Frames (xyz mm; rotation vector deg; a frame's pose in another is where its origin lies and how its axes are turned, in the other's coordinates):
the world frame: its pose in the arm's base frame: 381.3 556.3 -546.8 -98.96 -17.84 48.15
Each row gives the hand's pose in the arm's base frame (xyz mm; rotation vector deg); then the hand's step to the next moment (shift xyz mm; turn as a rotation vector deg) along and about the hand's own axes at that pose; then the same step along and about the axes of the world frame.
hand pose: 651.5 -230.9 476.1 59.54 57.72 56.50
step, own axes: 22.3 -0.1 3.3 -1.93 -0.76 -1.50
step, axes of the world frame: 19.5 -5.6 9.8 -2.02 1.57 0.03
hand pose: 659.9 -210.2 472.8 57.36 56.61 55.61
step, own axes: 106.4 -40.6 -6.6 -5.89 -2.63 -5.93
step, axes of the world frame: 97.6 19.7 55.6 -6.69 5.55 1.13
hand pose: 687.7 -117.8 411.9 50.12 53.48 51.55
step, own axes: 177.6 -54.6 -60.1 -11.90 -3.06 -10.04
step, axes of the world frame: 146.9 54.9 116.4 -13.41 8.36 1.45
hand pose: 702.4 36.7 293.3 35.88 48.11 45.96
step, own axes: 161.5 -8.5 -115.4 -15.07 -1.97 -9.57
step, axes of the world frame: 118.5 77.9 139.1 -16.46 7.17 0.57
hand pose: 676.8 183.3 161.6 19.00 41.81 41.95
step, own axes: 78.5 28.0 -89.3 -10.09 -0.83 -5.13
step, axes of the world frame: 53.4 61.8 90.8 -10.80 3.49 0.04
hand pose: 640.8 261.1 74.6 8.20 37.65 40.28
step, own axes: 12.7 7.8 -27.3 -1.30 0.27 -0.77
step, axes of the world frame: 6.8 22.4 20.4 -1.44 0.38 0.39
